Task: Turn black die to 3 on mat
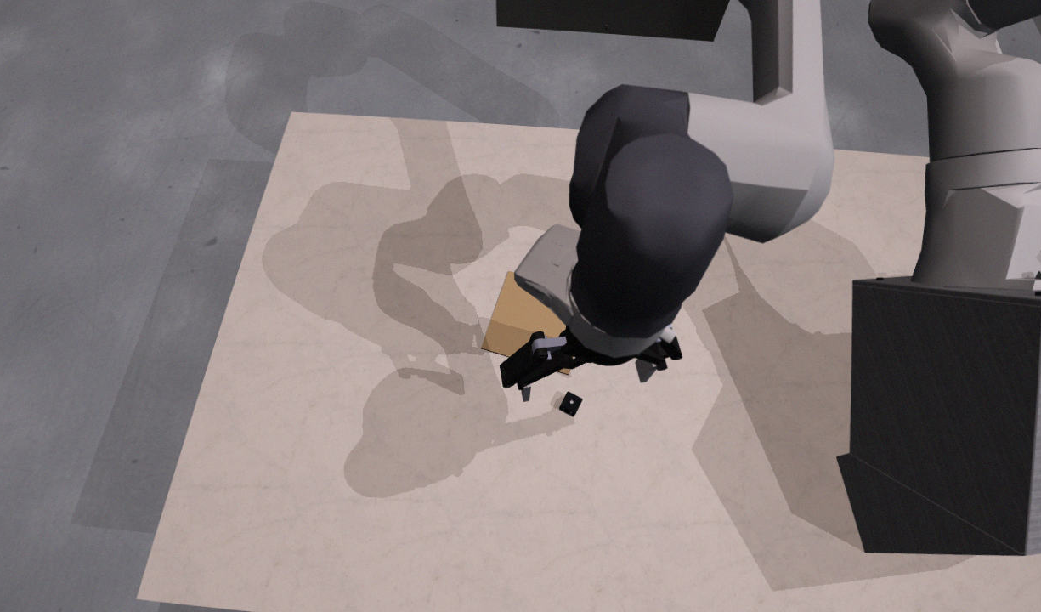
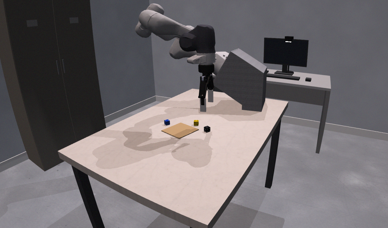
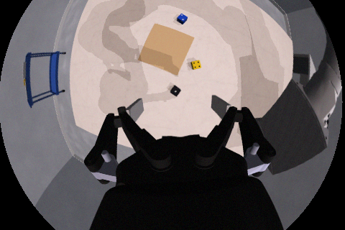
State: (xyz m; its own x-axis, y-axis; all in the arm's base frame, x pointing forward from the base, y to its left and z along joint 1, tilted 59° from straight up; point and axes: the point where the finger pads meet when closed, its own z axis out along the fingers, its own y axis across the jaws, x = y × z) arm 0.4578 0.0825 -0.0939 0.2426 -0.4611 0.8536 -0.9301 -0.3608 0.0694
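Right now the black die is 130 mm below my hand. Also, from my hand: tan mat: 60 mm ahead, 130 mm to the right, 140 mm below; blue die: 30 mm ahead, 240 mm to the right, 130 mm below; yellow die: 40 mm behind, 90 mm to the right, 130 mm below.
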